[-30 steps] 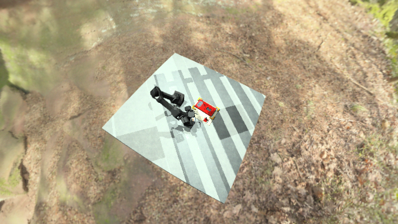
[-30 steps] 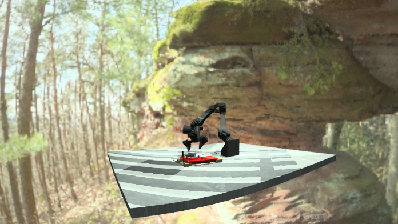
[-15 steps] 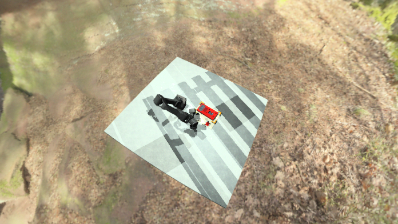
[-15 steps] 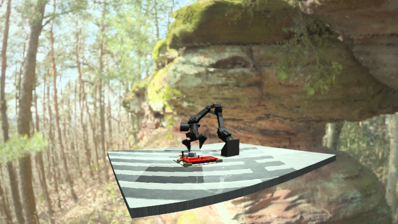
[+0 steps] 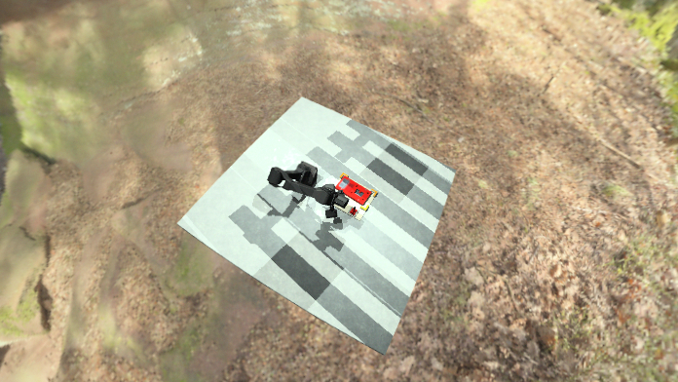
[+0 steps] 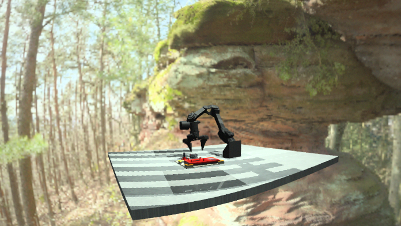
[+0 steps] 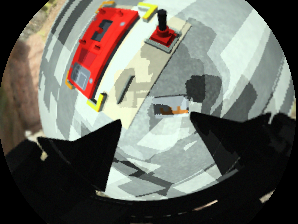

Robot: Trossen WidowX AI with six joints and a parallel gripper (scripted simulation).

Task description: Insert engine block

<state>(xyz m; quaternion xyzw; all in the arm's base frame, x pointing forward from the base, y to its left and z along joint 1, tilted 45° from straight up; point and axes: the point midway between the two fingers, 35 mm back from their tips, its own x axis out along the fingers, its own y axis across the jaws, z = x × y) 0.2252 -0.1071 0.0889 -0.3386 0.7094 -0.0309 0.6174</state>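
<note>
My gripper tip is 40 mm above the grey engine block, 20 mm to the left of it and 20 mm short of it.
</note>
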